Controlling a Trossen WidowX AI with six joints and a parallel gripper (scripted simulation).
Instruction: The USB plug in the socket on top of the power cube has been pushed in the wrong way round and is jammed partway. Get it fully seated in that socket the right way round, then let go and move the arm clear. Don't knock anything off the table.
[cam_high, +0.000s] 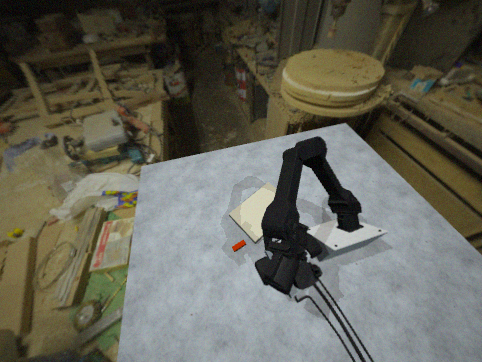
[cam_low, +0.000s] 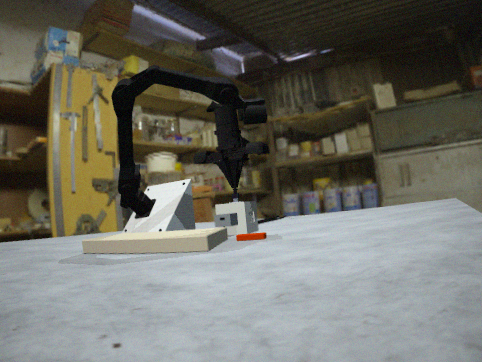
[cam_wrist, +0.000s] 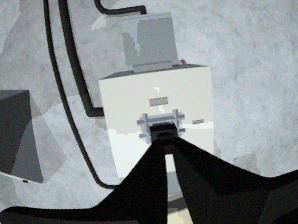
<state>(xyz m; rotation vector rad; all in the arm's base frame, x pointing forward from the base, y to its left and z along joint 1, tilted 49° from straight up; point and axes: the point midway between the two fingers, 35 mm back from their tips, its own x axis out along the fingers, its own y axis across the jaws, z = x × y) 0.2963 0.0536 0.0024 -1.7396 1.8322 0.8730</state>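
Right now my gripper tip is 20 mm above the USB plug. Also, from my gripper tip: flat beige board 250 mm to the right, 100 mm below, 40 mm behind; orange block 150 mm to the right, 110 mm below, 110 mm ahead; grey socket 40 mm below.
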